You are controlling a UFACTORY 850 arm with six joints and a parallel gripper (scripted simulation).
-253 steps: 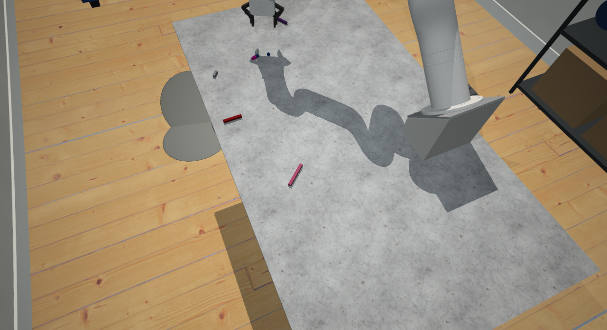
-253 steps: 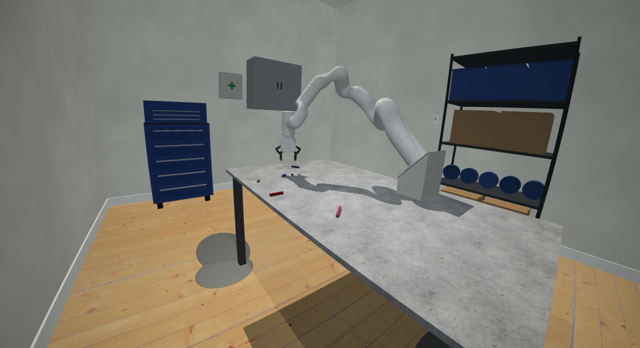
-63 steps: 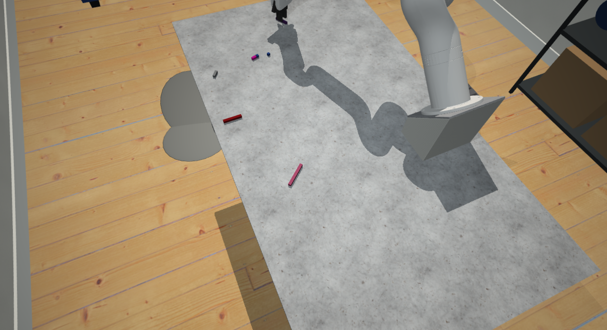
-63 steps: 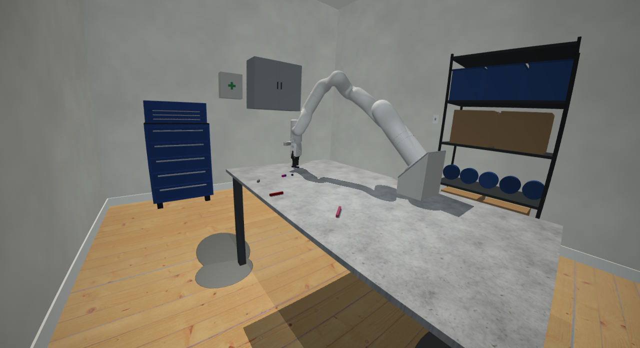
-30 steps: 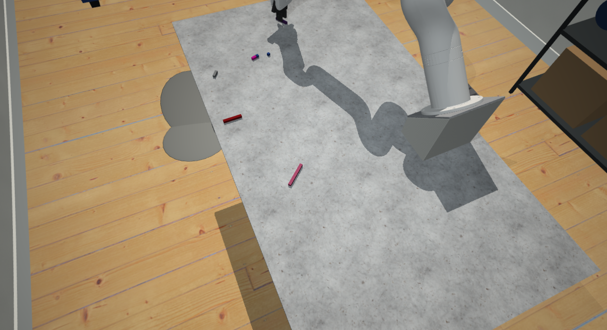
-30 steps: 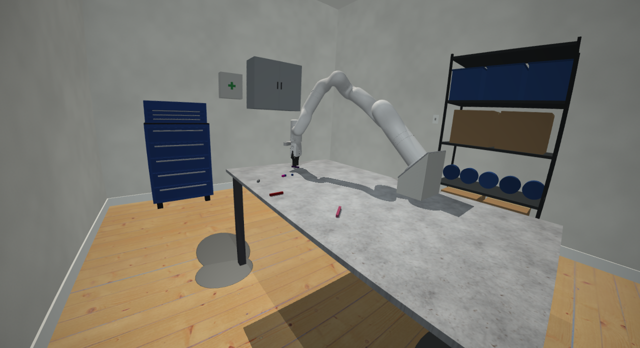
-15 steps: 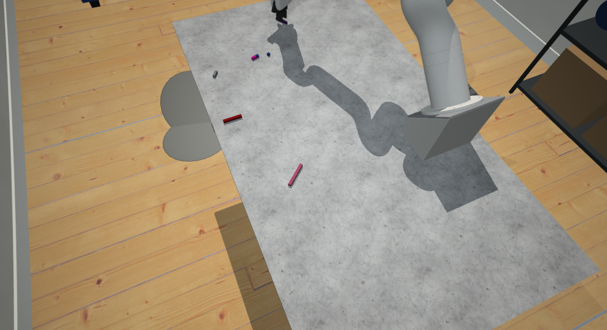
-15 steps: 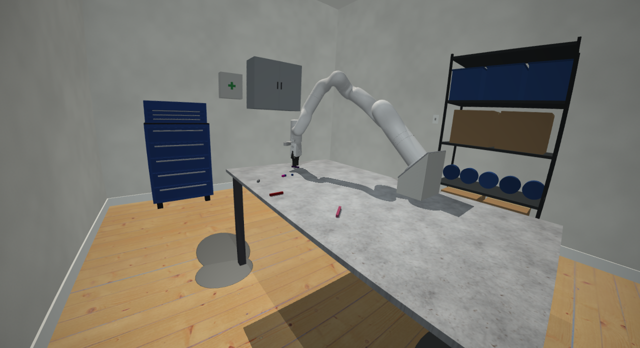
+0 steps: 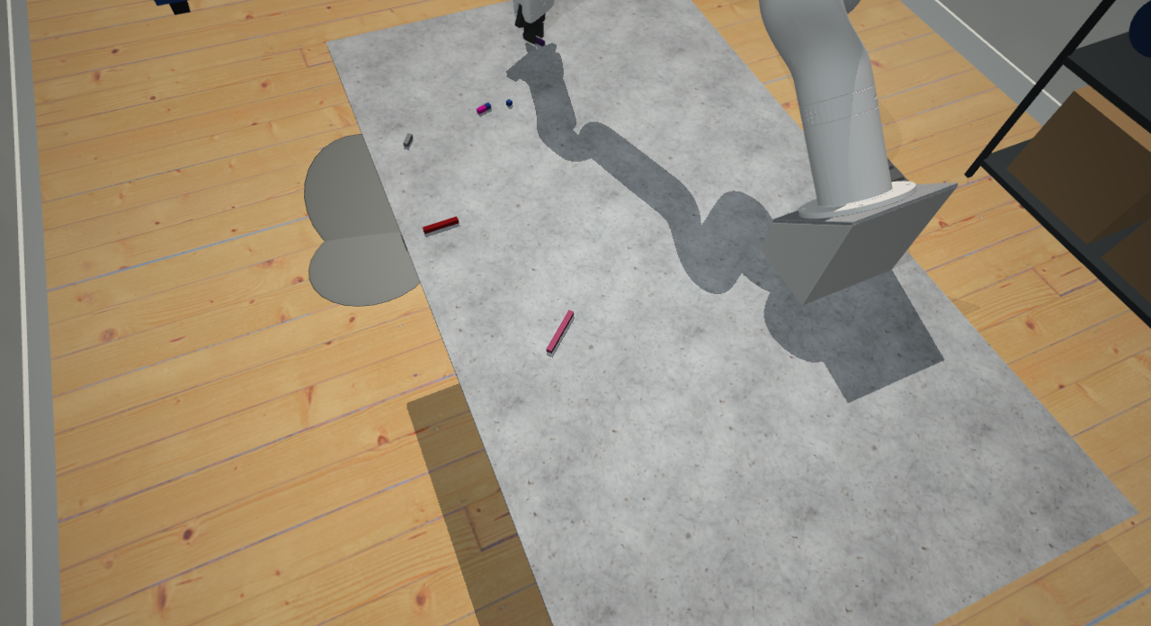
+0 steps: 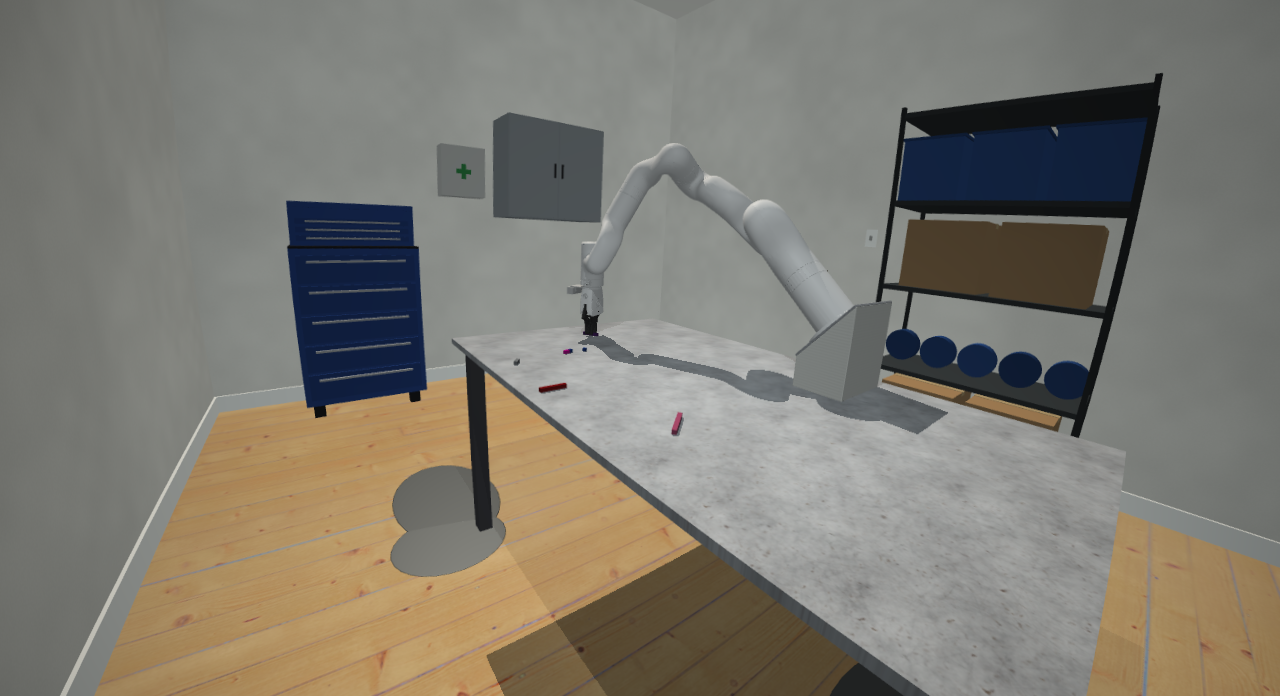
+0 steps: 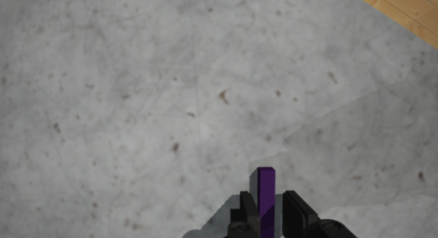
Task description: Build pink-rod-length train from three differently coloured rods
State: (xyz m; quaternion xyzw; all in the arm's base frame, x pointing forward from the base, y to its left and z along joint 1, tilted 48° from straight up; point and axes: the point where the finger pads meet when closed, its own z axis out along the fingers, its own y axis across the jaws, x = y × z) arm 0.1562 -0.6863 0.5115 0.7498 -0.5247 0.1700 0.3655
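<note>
The purple rod is 2 cm below my hand. The rest, counted from my hand: magenta rod 22 cm ahead, 16 cm to the left, 2 cm below; then grey rod 40 cm ahead, 17 cm to the left, 2 cm below; then red rod 44 cm ahead, 41 cm to the left, 2 cm below.
</note>
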